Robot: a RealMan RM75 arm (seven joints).
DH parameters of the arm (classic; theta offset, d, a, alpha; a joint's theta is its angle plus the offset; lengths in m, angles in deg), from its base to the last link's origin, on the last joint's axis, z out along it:
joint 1: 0 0.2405 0 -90
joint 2: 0 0 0 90
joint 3: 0 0.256 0 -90
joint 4: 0 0 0 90
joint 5: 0 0.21 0 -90
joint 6: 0 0 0 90
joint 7: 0 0.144 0 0
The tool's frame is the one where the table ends.
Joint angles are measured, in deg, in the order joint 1, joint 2, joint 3, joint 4, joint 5, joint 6, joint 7. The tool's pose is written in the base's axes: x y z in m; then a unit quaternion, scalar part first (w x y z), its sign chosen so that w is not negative. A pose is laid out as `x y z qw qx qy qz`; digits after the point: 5 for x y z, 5 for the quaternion.
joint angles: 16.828 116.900 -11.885 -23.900 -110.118 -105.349 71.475
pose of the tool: 0.33007 0.23872 0.04354 0.23526 -0.79923 0.31488 0.45468
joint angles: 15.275 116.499 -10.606 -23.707 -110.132 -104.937 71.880
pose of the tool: 0.33973 0.23078 0.04812 0.25208 -0.78888 0.33024 0.45283
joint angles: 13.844 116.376 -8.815 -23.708 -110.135 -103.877 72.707
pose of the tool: 0.34988 0.22399 0.05223 0.27348 -0.77403 0.35021 0.45104
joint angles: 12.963 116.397 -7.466 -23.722 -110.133 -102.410 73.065
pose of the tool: 0.35785 0.22042 0.05440 0.29291 -0.76249 0.36518 0.44660
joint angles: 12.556 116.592 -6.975 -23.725 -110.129 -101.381 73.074
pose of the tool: 0.36161 0.21888 0.05372 0.30254 -0.75693 0.37322 0.44299
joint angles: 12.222 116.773 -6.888 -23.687 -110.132 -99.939 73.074
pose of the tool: 0.36563 0.21812 0.05202 0.31109 -0.75266 0.38264 0.43626
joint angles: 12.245 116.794 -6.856 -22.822 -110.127 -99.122 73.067
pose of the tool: 0.36656 0.21854 0.04893 0.31156 -0.74845 0.38986 0.43676
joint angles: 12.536 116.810 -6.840 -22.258 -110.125 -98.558 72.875
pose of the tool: 0.36615 0.22059 0.04685 0.31159 -0.74727 0.39170 0.43711
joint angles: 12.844 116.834 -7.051 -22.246 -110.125 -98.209 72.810
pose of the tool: 0.36544 0.22286 0.04607 0.31090 -0.74890 0.39091 0.43552
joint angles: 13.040 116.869 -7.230 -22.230 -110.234 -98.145 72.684
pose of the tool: 0.36451 0.22399 0.04513 0.30890 -0.75100 0.38950 0.43458
